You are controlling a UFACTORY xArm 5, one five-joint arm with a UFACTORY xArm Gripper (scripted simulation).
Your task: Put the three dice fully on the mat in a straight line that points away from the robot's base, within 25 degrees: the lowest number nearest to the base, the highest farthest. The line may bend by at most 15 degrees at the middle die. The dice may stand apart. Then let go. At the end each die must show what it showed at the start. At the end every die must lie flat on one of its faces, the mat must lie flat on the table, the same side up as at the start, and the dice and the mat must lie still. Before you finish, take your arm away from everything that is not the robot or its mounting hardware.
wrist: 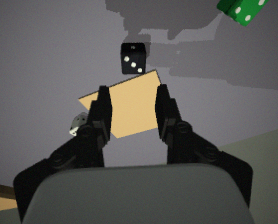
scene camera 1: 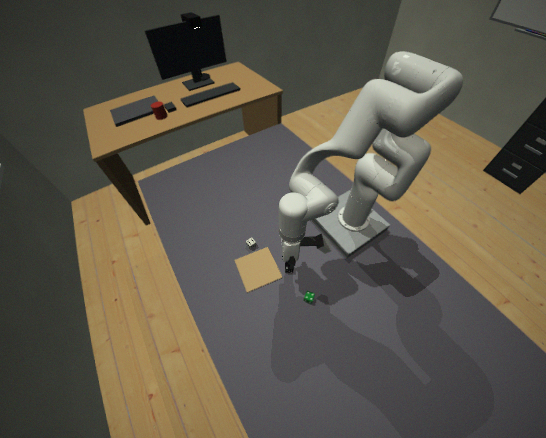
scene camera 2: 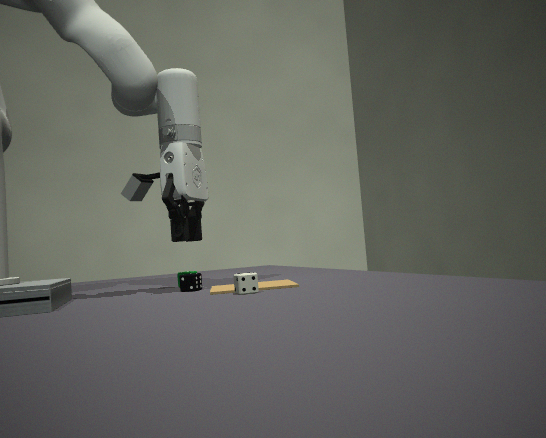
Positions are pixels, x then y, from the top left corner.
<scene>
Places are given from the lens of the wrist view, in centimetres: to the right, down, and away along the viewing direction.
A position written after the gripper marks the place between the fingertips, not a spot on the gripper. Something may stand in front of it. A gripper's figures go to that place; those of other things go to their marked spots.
gripper [wrist: 133, 96]: 0, -1, 13
black die [wrist: 133, 55]: -1, -6, 16
tan mat [wrist: 133, 101]: -1, -2, 26
The marked spots on the black die and the tan mat are 10 cm apart.
</scene>
